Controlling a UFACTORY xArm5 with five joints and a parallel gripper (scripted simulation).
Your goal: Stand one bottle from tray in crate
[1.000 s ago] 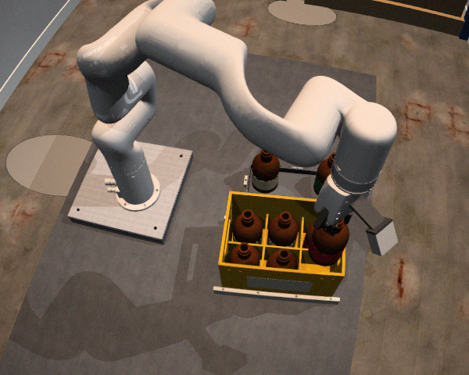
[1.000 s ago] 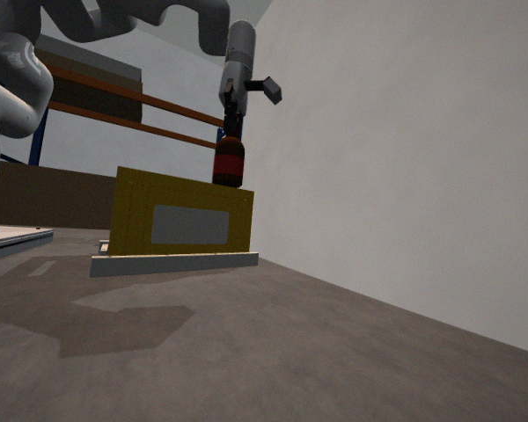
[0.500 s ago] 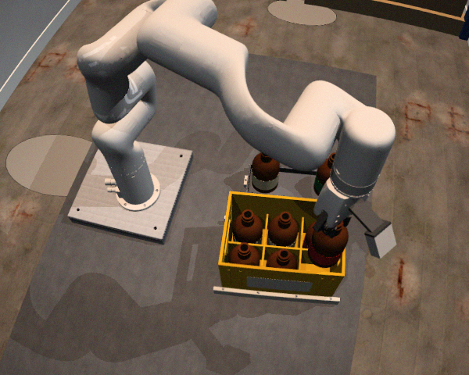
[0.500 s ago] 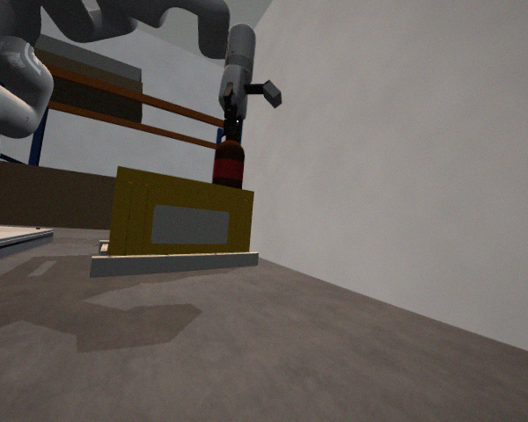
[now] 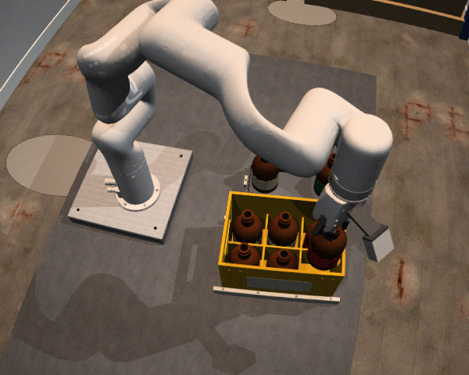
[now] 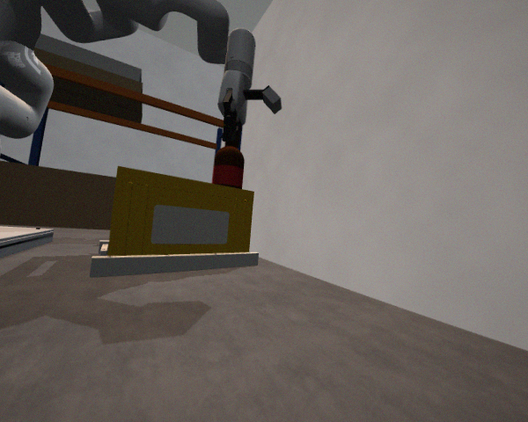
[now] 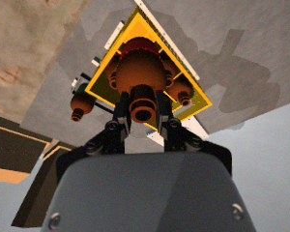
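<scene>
Right now the yellow crate is 23 cm below my hand, 8 cm behind it and 5 cm to the left of it. Also, from my hand: tray 30 cm below, 28 cm to the left, 4 cm behind.
</scene>
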